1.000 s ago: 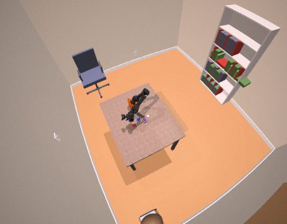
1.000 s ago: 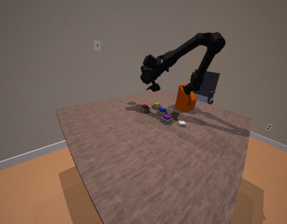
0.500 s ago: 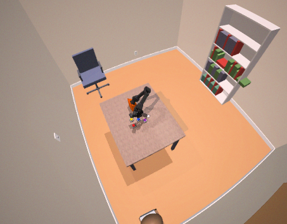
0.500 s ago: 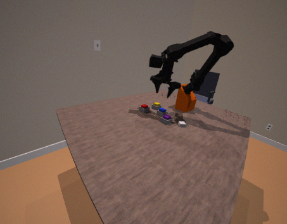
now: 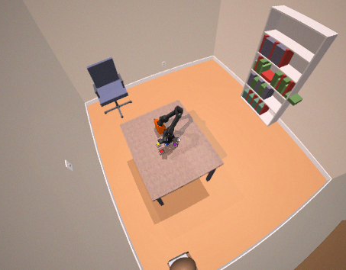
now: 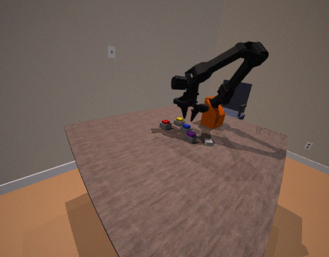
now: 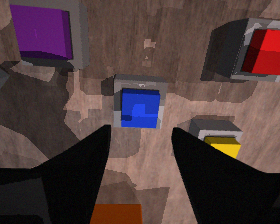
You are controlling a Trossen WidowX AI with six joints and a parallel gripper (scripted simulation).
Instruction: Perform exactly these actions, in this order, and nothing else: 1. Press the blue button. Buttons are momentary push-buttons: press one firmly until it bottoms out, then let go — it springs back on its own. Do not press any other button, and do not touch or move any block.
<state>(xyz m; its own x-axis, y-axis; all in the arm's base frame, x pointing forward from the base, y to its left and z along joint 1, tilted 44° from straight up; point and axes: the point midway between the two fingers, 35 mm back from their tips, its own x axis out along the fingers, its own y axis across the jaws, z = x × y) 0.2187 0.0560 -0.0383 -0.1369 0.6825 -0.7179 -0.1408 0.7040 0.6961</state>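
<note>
The blue button is 40 mm below my gripper tip. Round my gripper tip: yellow button 30 mm behind, 100 mm to the right, 40 mm below; then red button 70 mm ahead, 100 mm to the right, 40 mm below; then purple button 50 mm ahead, 80 mm to the left, 40 mm below.
</note>
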